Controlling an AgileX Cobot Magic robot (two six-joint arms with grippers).
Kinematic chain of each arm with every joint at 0, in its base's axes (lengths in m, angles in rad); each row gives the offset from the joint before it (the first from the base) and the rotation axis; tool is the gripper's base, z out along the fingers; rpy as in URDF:
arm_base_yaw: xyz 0 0 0.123 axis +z
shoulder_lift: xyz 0 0 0 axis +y
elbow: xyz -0.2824 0 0.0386 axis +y
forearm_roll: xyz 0.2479 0 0.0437 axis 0.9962 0 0.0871
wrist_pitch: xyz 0 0 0 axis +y
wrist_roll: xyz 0.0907 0 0.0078 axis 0.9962 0 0.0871
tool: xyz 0 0 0 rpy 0 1.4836 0
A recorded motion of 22 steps. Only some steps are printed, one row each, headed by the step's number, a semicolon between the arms.
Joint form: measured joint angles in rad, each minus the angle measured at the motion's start. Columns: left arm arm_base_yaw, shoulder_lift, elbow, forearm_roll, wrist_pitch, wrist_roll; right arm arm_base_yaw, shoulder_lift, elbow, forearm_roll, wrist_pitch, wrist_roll.
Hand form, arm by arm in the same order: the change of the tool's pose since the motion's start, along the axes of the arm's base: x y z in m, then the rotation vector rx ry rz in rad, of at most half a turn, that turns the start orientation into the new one. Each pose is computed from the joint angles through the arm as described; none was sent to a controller.
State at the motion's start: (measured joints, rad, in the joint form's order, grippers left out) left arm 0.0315 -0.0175 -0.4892 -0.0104 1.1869 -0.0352; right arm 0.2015 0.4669 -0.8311 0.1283 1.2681 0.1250
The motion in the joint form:
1: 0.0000 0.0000 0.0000 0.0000 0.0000 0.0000; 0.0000 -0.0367 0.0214 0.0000 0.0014 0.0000
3: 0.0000 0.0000 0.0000 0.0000 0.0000 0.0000; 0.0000 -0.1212 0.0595 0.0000 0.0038 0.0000
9: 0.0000 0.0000 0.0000 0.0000 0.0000 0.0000; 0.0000 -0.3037 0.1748 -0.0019 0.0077 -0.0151
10: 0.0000 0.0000 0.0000 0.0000 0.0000 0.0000; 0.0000 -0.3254 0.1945 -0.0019 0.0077 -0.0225
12: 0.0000 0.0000 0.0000 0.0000 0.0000 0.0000; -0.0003 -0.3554 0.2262 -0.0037 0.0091 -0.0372
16: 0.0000 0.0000 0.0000 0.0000 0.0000 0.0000; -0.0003 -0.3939 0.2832 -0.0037 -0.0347 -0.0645
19: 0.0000 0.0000 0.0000 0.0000 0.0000 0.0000; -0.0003 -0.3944 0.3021 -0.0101 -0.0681 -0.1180
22: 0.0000 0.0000 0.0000 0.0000 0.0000 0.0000; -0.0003 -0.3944 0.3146 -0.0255 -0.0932 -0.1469
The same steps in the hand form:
1: 0.0000 0.0000 0.0000 0.0000 0.0000 0.0000; -0.0067 -0.0014 -0.0046 0.0027 -0.0136 0.0002
3: 0.0000 0.0000 0.0000 0.0000 0.0000 0.0000; -0.0220 -0.0045 -0.0128 0.0114 -0.0568 0.0004
9: 0.0000 0.0000 0.0000 0.0000 0.0000 0.0000; -0.0475 -0.0098 -0.0430 0.0118 -0.1232 0.0102
10: 0.0000 0.0000 0.0000 0.0000 0.0000 0.0000; -0.0494 -0.0102 -0.0484 0.0071 -0.1271 0.0152
12: 0.0000 0.0000 0.0000 0.0000 0.0000 0.0000; -0.0514 -0.0108 -0.0572 -0.0052 -0.1283 0.0242
16: 0.0000 0.0000 0.0000 0.0000 0.0000 0.0000; -0.0496 -0.0106 -0.0698 -0.0168 -0.1594 0.0374
19: 0.0000 0.0000 0.0000 0.0000 0.0000 0.0000; -0.0459 -0.0105 -0.0726 -0.0555 -0.1883 0.0661
22: 0.0000 0.0000 0.0000 0.0000 0.0000 0.0000; -0.0430 -0.0113 -0.0744 -0.0864 -0.2095 0.0755

